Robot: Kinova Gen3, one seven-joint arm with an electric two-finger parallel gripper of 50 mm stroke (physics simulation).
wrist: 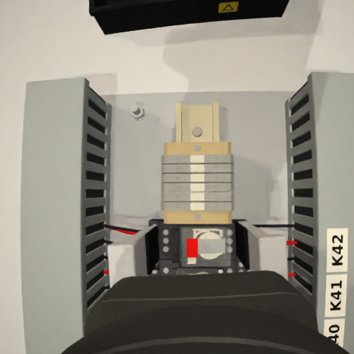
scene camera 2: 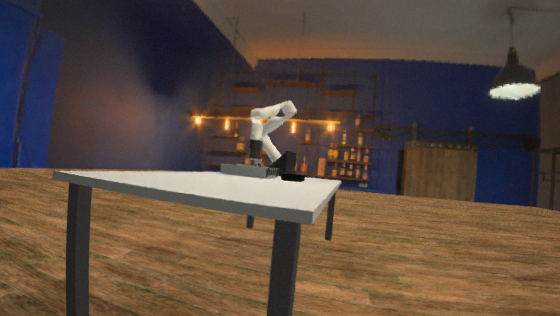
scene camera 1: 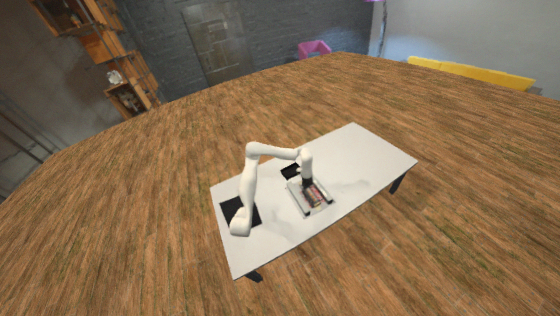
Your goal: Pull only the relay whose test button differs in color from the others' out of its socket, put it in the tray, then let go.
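Where they show: gripper, fingertip midpoint: (scene camera 1: 305, 187); arm's base, link origin: (scene camera 2: 279, 161) (scene camera 1: 243, 213).
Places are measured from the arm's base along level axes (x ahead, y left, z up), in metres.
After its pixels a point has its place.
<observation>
My gripper (wrist: 196, 240) (scene camera 1: 308, 189) @[y -0.041, x 0.488, z -0.066 m] (scene camera 2: 255, 163) @[y -0.041, x 0.488, z -0.066 m] is open, its fingers on either side of a relay (wrist: 217, 258) in the wrist view, with nothing gripped. This relay has a red test button (wrist: 192, 248) and sits upright in its black socket (wrist: 165, 248), next to the terminal blocks. Part of a second relay (wrist: 200, 273) shows below it; the gripper body hides its button and the rest of the row. The black tray (wrist: 185, 21) (scene camera 1: 288, 171) @[y 0.218, x 0.494, z -0.108 m] (scene camera 2: 293, 178) @[y 0.205, x 0.592, z -0.095 m] stands on the table beyond the panel.
Grey slotted wire ducts (wrist: 55, 200) (wrist: 332, 175) rise on both sides of the fingers. Grey terminal blocks (wrist: 175, 182) and a rail end (wrist: 197, 120) lie toward the tray. Red and black wires run from the sockets to the ducts. Labels K42 (wrist: 337, 250) and K41 (wrist: 335, 296) are on the right duct.
</observation>
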